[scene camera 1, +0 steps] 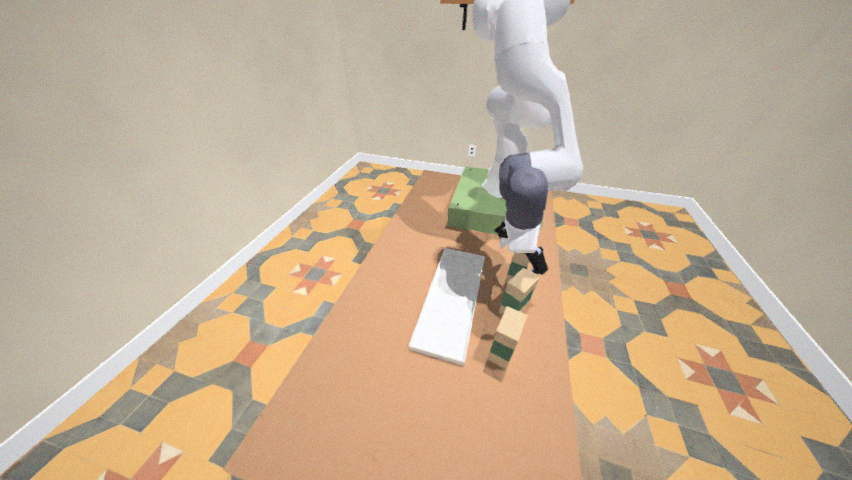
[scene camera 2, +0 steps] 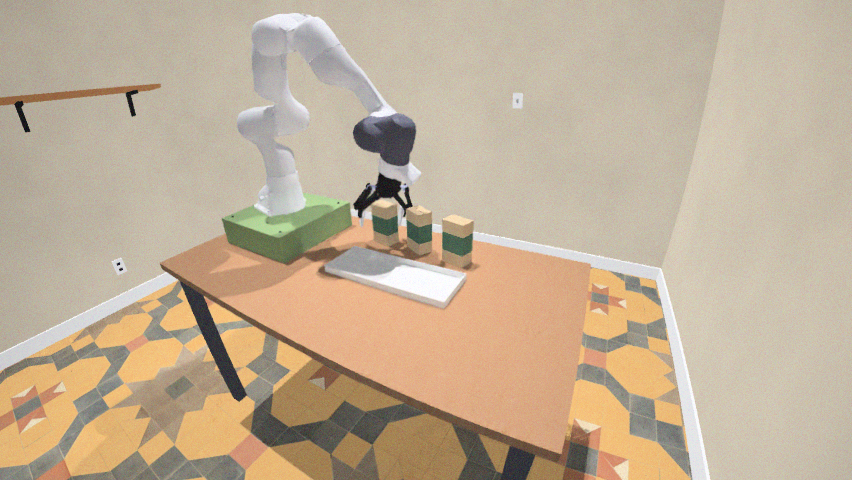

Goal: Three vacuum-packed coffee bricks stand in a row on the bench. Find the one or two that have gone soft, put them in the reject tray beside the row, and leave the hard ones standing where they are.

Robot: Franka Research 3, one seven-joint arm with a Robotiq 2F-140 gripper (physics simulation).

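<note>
Three tan coffee bricks with dark green bands stand upright in a row. The brick nearest the robot base is partly hidden by the gripper in scene camera 1. The middle brick and the far brick stand apart from it and from each other. My gripper is open and points down, its fingers on either side of the upper part of the brick nearest the base. The right finger is close to the middle brick. The white reject tray lies empty beside the row.
The green base block carries the arm at the end of the brown bench. The row stands near the bench's long edge by the wall. The arm's shadow falls on part of the tray.
</note>
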